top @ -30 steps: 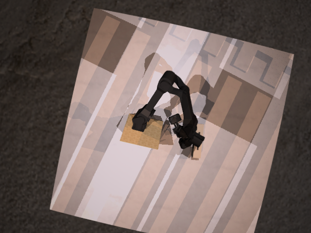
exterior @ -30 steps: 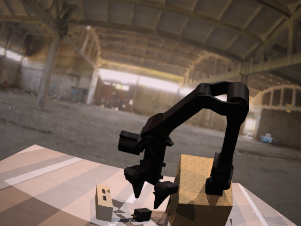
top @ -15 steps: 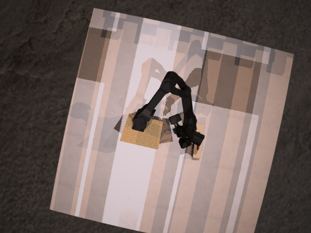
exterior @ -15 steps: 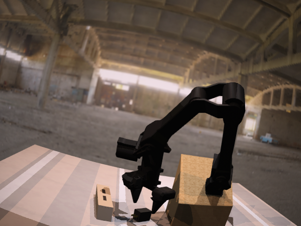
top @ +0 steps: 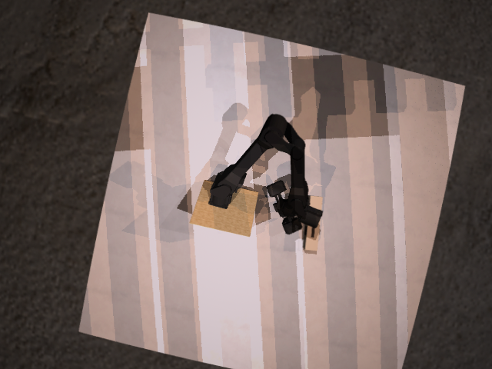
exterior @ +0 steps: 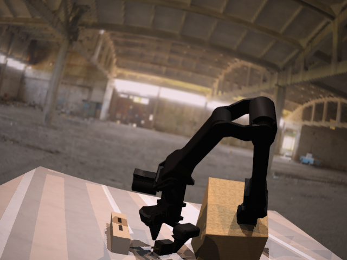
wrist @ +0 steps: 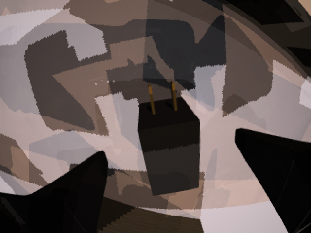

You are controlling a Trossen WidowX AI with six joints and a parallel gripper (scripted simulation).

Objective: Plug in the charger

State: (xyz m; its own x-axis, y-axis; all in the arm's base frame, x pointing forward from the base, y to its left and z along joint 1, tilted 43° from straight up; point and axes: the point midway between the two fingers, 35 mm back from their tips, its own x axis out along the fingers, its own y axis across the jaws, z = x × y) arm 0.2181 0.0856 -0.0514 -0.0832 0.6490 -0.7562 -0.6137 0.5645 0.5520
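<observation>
Right now my gripper tip is 10 mm short of the black charger and 10 mm to the right of it.
</observation>
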